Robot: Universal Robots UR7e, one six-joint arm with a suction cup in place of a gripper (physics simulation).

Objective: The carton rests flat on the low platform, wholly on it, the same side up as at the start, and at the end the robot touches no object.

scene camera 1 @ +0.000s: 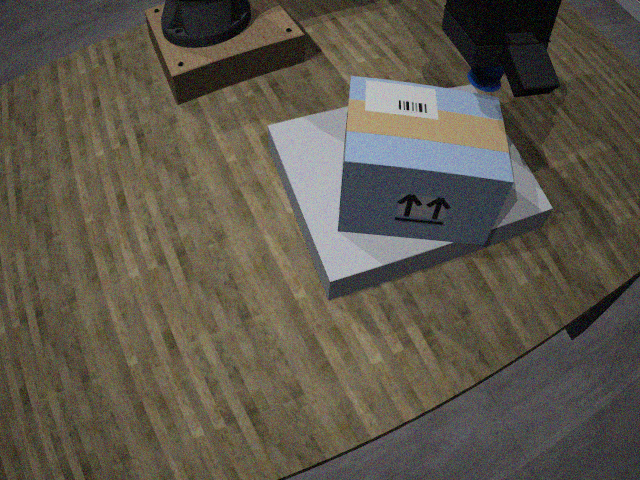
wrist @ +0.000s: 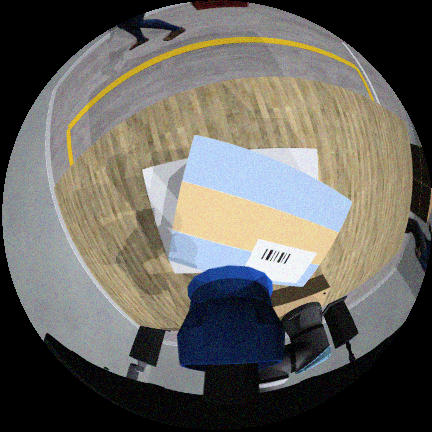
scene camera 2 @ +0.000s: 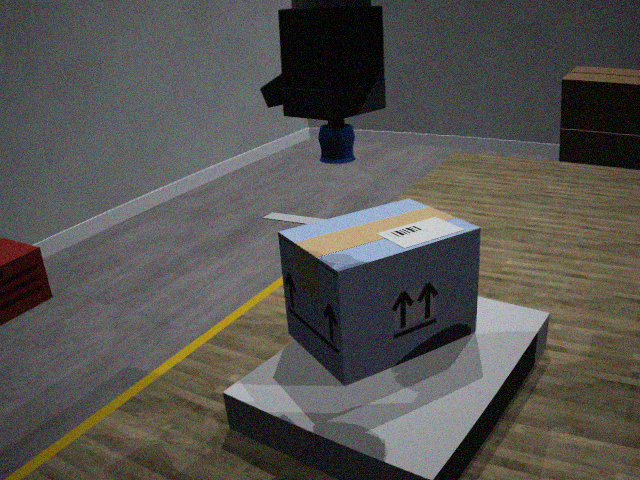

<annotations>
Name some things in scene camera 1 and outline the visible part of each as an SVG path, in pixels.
My suction cup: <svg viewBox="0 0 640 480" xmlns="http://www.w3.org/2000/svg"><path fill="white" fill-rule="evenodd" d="M505 71L503 66L471 68L467 78L477 89L485 92L495 92L501 88L500 80Z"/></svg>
A low white platform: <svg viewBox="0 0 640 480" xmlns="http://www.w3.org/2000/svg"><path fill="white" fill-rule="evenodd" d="M267 125L270 153L328 300L427 269L539 229L544 225L553 209L532 172L506 133L513 185L484 245L339 232L339 207L348 107ZM449 88L479 94L473 85Z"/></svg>
</annotations>
